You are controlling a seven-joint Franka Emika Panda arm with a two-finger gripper.
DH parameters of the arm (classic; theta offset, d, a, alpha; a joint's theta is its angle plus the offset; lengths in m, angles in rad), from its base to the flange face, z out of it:
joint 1: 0 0.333 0 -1.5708
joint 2: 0 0 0 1.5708
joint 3: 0 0.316 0.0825 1.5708
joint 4: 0 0 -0.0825 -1.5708
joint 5: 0 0.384 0 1.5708
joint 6: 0 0 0.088 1.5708
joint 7: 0 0.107 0 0
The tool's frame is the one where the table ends.
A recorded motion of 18 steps. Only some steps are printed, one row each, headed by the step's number.
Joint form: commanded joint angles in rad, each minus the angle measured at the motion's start. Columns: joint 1, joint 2, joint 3, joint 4, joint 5, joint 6, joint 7.
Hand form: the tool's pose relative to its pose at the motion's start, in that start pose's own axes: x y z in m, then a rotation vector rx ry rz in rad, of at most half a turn. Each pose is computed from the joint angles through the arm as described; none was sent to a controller.
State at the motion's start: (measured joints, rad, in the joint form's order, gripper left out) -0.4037 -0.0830 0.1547 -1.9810 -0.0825 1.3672 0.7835
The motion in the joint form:
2: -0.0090 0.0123 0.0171 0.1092 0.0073 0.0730 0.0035
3: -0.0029 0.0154 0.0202 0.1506 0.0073 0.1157 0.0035
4: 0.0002 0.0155 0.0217 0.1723 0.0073 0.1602 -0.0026
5: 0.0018 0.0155 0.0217 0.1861 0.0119 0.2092 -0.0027
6: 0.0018 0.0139 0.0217 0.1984 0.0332 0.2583 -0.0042
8: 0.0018 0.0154 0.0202 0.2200 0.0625 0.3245 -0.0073
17: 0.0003 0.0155 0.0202 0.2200 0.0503 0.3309 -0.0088
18: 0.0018 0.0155 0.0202 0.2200 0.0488 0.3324 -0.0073
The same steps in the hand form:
2: 0.0017 -0.0033 -0.0520 0.1243 0.1165 0.0021
3: -0.0003 -0.0057 -0.0745 0.1802 0.1762 -0.0034
4: -0.0010 -0.0072 -0.0894 0.2256 0.2247 -0.0120
5: -0.0006 -0.0088 -0.1015 0.2731 0.2662 -0.0134
6: -0.0016 -0.0103 -0.1136 0.3323 0.2959 -0.0172
8: -0.0019 -0.0114 -0.1313 0.4143 0.3359 -0.0210
17: -0.0002 -0.0103 -0.1320 0.4101 0.3489 -0.0191
18: -0.0007 -0.0108 -0.1323 0.4101 0.3511 -0.0188

